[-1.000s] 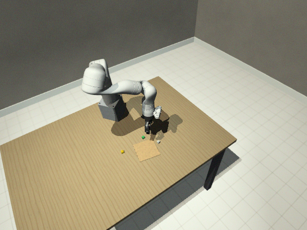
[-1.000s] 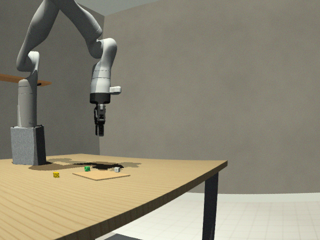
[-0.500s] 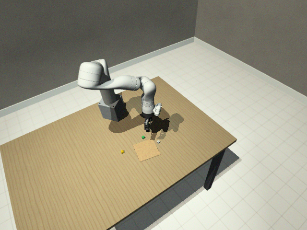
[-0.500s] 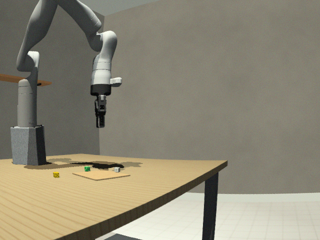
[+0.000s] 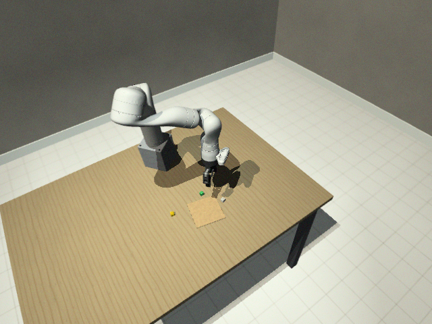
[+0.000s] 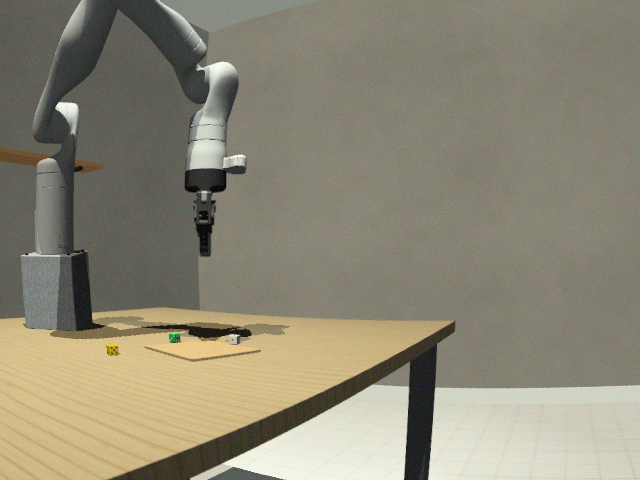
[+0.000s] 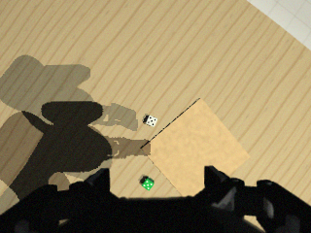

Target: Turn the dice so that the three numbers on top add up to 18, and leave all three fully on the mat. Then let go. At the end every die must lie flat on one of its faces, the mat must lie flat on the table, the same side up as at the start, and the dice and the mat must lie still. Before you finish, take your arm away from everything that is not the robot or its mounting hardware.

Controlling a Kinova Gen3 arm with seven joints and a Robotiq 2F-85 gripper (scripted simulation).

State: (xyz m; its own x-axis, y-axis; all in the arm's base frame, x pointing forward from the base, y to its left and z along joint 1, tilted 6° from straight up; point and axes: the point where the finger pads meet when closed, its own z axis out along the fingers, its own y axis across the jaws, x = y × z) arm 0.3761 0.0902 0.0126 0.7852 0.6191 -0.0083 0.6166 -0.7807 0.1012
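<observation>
My gripper is now 30 mm short of the white die, 40 mm to the right of it and 150 mm above it. The rest, counted from my hand: yellow die (40 mm behind, 200 mm to the right, 150 mm below); tan mat (40 mm ahead, 60 mm to the right, 160 mm below); green die (60 mm behind, 20 mm to the right, 150 mm below).
</observation>
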